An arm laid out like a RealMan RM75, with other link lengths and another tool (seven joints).
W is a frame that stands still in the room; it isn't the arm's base.
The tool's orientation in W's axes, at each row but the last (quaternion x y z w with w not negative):
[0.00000 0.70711 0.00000 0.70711]
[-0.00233 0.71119 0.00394 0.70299]
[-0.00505 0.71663 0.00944 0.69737]
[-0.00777 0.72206 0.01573 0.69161]
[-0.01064 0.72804 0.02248 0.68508]
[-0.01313 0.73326 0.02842 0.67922]
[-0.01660 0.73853 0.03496 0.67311]
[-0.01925 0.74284 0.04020 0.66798]
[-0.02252 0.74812 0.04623 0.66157]
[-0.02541 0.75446 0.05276 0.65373]
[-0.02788 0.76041 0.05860 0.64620]
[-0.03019 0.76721 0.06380 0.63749]
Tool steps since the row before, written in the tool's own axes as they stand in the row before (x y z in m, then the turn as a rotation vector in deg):
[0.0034 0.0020 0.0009 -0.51 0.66 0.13]
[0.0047 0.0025 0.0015 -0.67 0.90 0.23]
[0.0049 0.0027 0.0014 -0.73 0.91 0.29]
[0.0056 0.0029 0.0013 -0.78 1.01 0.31]
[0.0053 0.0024 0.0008 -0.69 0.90 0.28]
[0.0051 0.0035 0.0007 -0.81 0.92 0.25]
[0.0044 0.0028 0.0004 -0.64 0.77 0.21]
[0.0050 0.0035 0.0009 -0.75 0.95 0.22]
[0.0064 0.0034 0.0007 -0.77 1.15 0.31]
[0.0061 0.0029 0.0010 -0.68 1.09 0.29]
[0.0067 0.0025 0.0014 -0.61 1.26 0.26]
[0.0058 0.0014 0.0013 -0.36 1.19 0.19]
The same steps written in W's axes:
[0.0009 0.0020 -0.0034 0.13 0.66 0.51]
[0.0014 0.0025 -0.0047 0.23 0.90 0.67]
[0.0012 0.0028 -0.0049 0.29 0.91 0.73]
[0.0010 0.0030 -0.0056 0.31 1.01 0.78]
[0.0004 0.0025 -0.0053 0.28 0.90 0.69]
[0.0001 0.0036 -0.0051 0.26 0.92 0.81]
[-0.0002 0.0029 -0.0043 0.21 0.77 0.64]
[0.0001 0.0037 -0.0049 0.22 0.95 0.75]
[-0.0004 0.0036 -0.0063 0.29 1.15 0.77]
[-0.0002 0.0032 -0.0060 0.27 1.09 0.68]
[0.0000 0.0029 -0.0067 0.21 1.26 0.63]
[0.0000 0.0018 -0.0058 0.10 1.19 0.39]

